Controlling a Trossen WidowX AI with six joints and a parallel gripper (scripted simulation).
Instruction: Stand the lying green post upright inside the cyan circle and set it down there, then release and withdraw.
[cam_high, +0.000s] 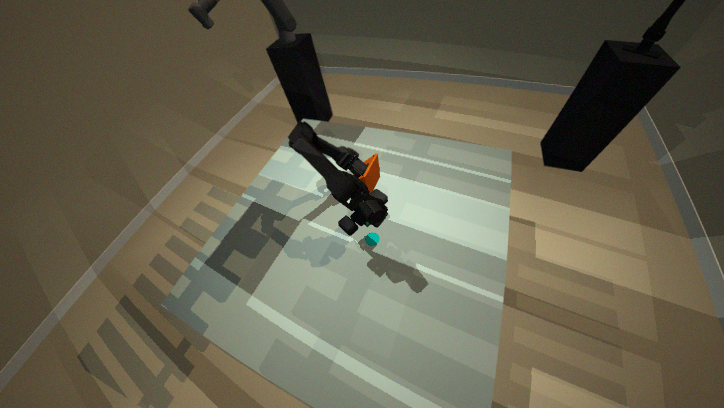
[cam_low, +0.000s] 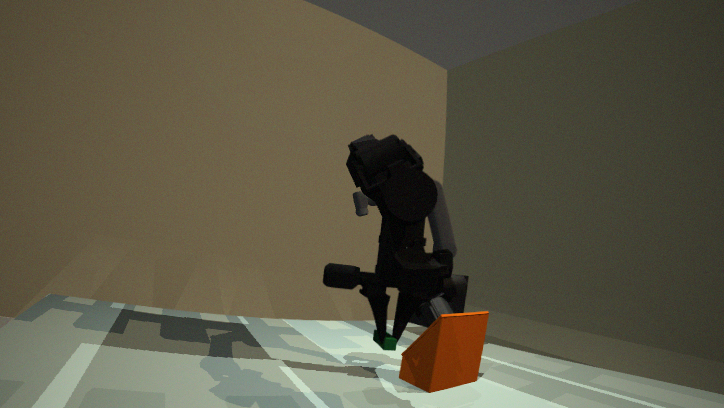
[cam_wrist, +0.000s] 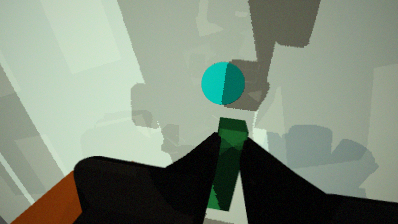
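My gripper tip is now 1 cm to the right of the cyan circle and 14 cm above it. Round my gripper tip: green post (1 cm behind, 2 cm to the right).
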